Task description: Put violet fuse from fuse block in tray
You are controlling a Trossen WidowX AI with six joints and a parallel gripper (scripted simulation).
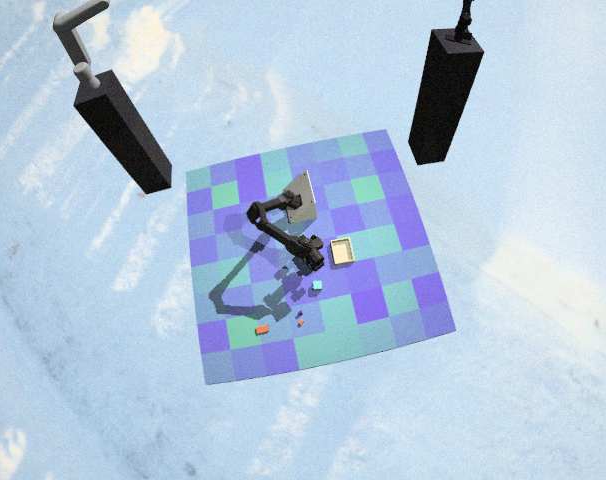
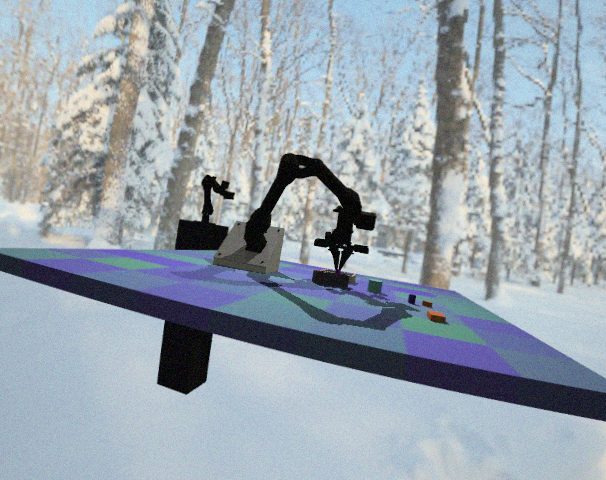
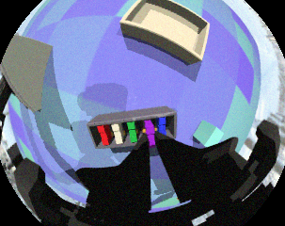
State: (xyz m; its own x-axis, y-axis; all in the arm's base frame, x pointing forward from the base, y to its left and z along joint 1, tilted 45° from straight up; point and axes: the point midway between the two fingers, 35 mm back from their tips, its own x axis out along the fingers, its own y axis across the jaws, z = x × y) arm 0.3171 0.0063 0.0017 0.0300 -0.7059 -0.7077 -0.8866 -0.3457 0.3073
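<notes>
Right now the beige tray is 180 mm to the left of my gripper tip, 50 mm below it and 20 mm behind it. Also, from my gripper tip: violet fuse 10 mm below; then teal cube 140 mm ahead, 30 mm below, 20 mm to the left.
</notes>
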